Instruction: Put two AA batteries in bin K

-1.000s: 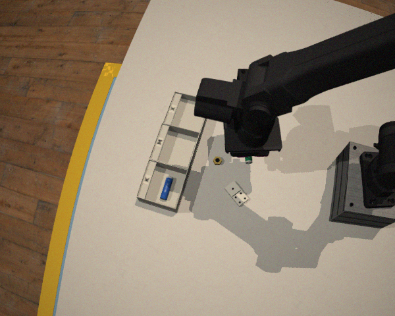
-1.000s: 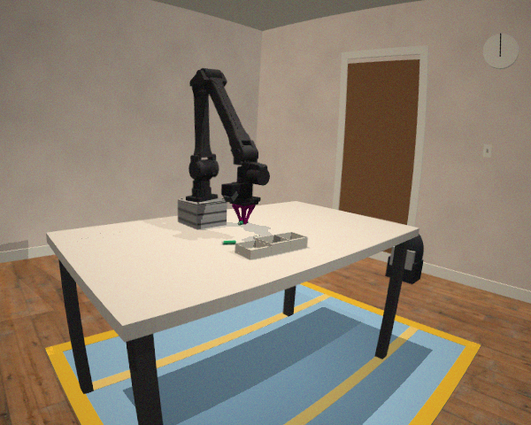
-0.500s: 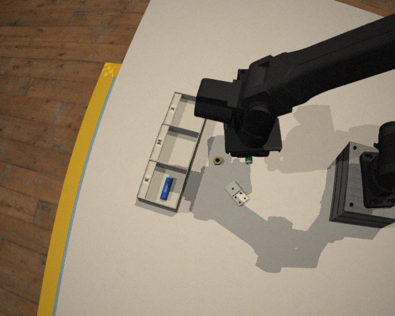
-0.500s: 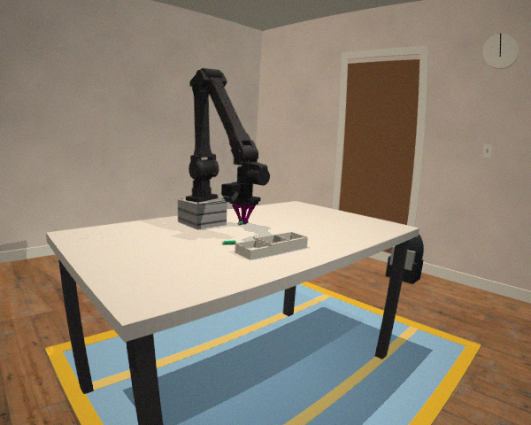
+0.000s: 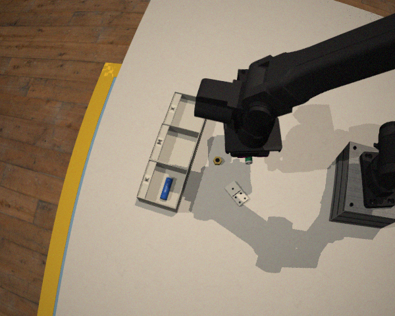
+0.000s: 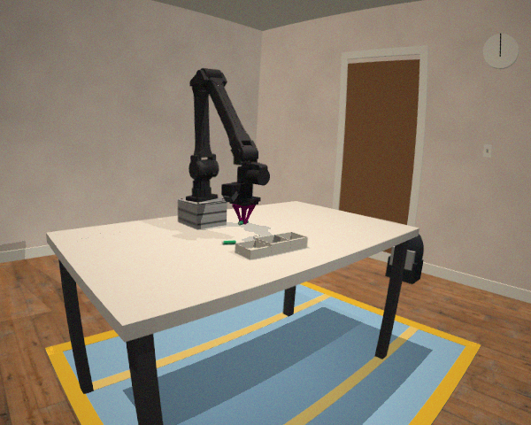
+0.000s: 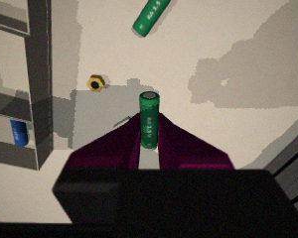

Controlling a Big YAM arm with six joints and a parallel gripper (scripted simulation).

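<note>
My gripper is now 16 cm short of the blue AA battery, 6 cm to the right of it and 6 cm above it. The rest, counted from my hand: brass hex nut (7 cm below, 6 cm ahead); then white domino (7 cm to the left, 6 cm below, 2 cm ahead); then bin (15 cm ahead, 5 cm below, 2 cm to the right).
</note>
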